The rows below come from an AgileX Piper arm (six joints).
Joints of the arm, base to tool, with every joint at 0 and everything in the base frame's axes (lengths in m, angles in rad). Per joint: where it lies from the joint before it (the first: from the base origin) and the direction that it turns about. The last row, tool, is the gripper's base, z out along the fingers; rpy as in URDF.
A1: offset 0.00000 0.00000 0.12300 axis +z
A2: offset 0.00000 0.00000 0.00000 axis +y
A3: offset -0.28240 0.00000 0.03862 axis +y
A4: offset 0.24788 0.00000 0.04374 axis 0.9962 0 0.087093
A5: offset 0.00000 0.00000 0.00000 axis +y
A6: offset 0.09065 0.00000 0.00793 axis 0.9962 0 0.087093
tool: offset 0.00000 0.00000 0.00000 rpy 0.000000 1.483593 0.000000
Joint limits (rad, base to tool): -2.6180..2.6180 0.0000..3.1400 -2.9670..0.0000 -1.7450..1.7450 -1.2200..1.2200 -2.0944..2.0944
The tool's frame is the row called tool.
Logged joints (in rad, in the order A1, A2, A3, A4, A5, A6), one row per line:
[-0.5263, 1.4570, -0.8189, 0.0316, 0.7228, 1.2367]
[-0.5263, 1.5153, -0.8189, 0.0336, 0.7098, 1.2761]
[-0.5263, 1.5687, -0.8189, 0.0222, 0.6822, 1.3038]
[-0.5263, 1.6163, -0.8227, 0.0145, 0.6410, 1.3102]
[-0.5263, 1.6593, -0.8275, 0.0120, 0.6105, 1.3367]
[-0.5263, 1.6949, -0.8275, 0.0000, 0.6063, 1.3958]
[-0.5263, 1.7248, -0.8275, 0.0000, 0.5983, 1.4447]
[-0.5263, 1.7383, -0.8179, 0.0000, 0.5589, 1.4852]
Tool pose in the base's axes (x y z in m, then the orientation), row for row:
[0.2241, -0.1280, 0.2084, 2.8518, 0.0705, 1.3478]
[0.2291, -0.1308, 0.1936, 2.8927, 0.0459, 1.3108]
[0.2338, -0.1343, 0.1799, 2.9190, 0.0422, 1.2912]
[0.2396, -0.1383, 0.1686, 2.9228, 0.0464, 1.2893]
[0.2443, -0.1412, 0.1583, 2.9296, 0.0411, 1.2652]
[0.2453, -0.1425, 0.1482, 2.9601, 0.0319, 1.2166]
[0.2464, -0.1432, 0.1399, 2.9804, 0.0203, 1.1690]
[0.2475, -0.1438, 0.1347, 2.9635, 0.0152, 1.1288]
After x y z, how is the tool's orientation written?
As angles about the fixed x, y, z axes (roll, pitch, yaw), in radians.
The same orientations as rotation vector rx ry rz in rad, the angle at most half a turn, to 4 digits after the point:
[2.2302, 1.8000, 0.1820]
[2.3033, 1.7812, 0.1690]
[2.3400, 1.7714, 0.1479]
[2.3421, 1.7701, 0.1393]
[2.3700, 1.7454, 0.1364]
[2.4366, 1.7021, 0.1157]
[2.4957, 1.6541, 0.1081]
[2.5172, 1.5960, 0.1232]

